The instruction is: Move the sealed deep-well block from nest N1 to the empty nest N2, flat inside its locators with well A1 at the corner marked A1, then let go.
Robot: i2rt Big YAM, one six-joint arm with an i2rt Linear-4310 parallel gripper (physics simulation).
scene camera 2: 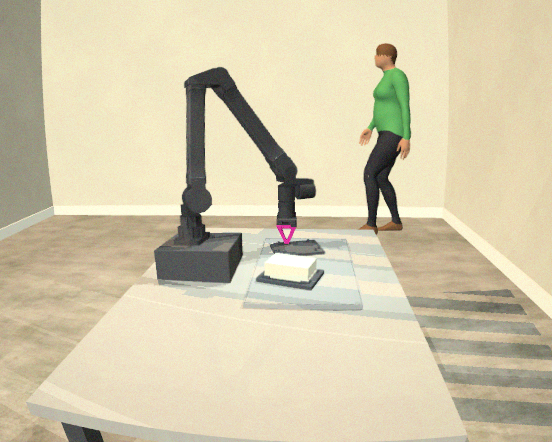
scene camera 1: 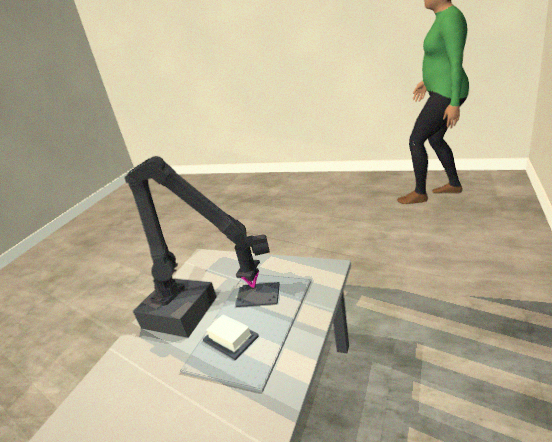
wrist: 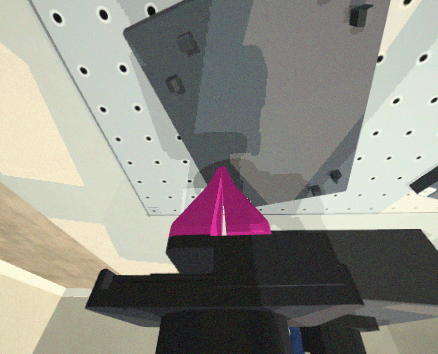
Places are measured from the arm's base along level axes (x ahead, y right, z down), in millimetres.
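Pixels of known places: gripper, fingertip midpoint: (scene camera 2: pixel 286 243) (scene camera 1: pixel 253 286) (wrist: pixel 222 172); arm's base at its link origin: (scene camera 2: pixel 192 240) (scene camera 1: pixel 168 294).
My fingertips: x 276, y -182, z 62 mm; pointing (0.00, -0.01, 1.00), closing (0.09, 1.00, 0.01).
Ahead of a thing's pixels: the offset from my fingertips to its top centre. Level surfaces: height alone.
The sealed deep-well block @(dx +41, dy +263, dz -43 mm) (scene camera 1: pixel 228 330) (scene camera 2: pixel 291 266), cream-white, sits on the dark nearer nest @(dx +41, dy +263, dz -7 mm) (scene camera 1: pixel 234 353) (scene camera 2: pixel 311 284) in both scene views and looks level. The farther dark nest @(dx +37, dy +32, dz -11 mm) (scene camera 1: pixel 265 295) (scene camera 2: pixel 302 248) (wrist: pixel 305 100) is empty, with small raised locators near its edges. The nest labels and the A1 marks cannot be read. My gripper (scene camera 1: pixel 253 286) (scene camera 2: pixel 286 242) (wrist: pixel 222 172) has magenta fingers, pointing down with their tips together. It is shut and empty, close above the arm-side edge region of the farther nest, away from the block. Whether the tips touch that nest cannot be told.
Both nests are on a pale perforated board (scene camera 1: pixel 292 312) (scene camera 2: pixel 345 296) (wrist: pixel 150 160) on the table @(dz +24 mm) (scene camera 1: pixel 150 390) (scene camera 2: pixel 250 370). The arm's dark base box (scene camera 1: pixel 172 315) (scene camera 2: pixel 195 265) stands left of the board. A person in green (scene camera 1: pixel 445 55) (scene camera 2: pixel 392 102) stands beyond the table. Striped shadows cross the board.
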